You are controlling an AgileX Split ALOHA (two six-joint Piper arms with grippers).
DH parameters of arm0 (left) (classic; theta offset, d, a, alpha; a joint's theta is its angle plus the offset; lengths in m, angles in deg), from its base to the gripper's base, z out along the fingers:
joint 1: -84.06 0.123 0 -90
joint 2: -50.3 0 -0.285 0
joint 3: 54.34 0 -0.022 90
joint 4: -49.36 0.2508 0 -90
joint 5: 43.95 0 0.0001 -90
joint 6: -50.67 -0.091 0 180
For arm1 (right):
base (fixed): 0 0 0 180
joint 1: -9.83 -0.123 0 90
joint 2: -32.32 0 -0.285 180
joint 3: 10.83 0 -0.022 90
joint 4: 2.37 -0.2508 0 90
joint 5: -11.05 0 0.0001 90
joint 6: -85.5 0.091 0 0
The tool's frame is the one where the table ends.
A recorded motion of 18 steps. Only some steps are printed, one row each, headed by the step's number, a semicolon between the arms.
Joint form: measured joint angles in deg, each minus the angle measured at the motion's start. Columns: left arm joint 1, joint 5, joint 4, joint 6, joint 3, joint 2; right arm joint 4, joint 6, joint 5, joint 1, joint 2, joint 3.
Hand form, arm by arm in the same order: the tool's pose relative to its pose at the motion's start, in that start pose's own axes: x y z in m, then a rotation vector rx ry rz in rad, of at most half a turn. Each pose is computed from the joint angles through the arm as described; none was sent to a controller.
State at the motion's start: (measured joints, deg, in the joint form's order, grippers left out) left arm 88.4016 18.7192 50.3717 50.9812 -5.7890 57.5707; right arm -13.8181 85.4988 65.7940 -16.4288 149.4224 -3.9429
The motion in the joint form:
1: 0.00 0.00 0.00 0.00 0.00 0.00; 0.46 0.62 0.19 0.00 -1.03 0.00
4: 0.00 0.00 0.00 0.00 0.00 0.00; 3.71 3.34 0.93 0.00 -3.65 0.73
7: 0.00 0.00 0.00 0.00 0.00 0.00; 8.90 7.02 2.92 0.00 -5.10 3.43
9: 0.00 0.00 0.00 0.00 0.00 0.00; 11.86 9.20 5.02 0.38 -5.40 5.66
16: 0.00 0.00 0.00 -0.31 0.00 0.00; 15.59 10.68 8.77 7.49 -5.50 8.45
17: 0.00 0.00 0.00 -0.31 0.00 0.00; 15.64 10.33 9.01 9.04 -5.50 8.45
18: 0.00 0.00 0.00 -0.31 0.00 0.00; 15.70 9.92 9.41 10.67 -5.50 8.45
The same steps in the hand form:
1: 0.0000 0.0000 0.0000 0.0000 0.0000 0.0000; 0.0003 0.0006 -0.0073 0.0045 -0.0143 0.0033
4: 0.0000 0.0000 0.0000 0.0000 0.0000 0.0000; -0.0004 0.0001 -0.0286 0.0441 -0.0605 0.0109
7: 0.0000 0.0000 0.0000 0.0000 0.0000 0.0000; -0.0057 -0.0026 -0.0503 0.1125 -0.1041 0.0210
9: 0.0000 0.0000 0.0000 0.0000 0.0000 0.0000; -0.0097 -0.0068 -0.0625 0.1563 -0.1186 0.0392
16: 0.0000 0.0000 0.0000 0.0000 0.0000 0.0054; -0.0139 -0.0570 -0.0844 0.2531 -0.1234 0.1581
17: 0.0000 0.0000 0.0000 0.0000 0.0000 0.0054; -0.0131 -0.0674 -0.0865 0.2626 -0.1208 0.1781
18: 0.0000 0.0000 0.0000 0.0000 0.0000 0.0054; -0.0118 -0.0782 -0.0888 0.2728 -0.1153 0.1987

